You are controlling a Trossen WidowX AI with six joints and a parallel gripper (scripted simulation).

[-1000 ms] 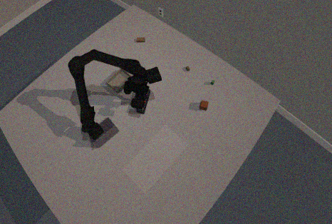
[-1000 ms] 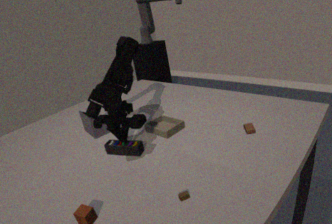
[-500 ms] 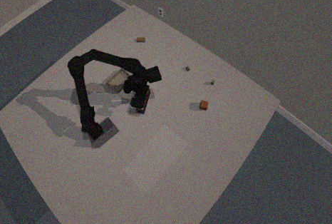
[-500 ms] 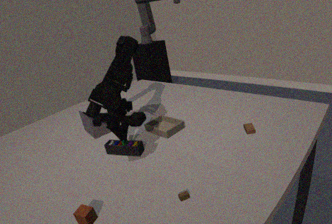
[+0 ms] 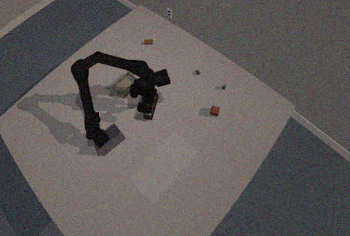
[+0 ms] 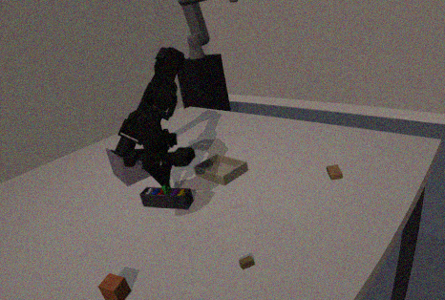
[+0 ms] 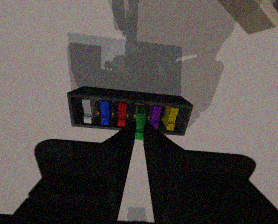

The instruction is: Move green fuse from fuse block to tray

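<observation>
My gripper tip is 200 mm to the right of the tray, 60 mm above it and 10 mm past it. Round my gripper tip: green fuse (10 mm below).
</observation>
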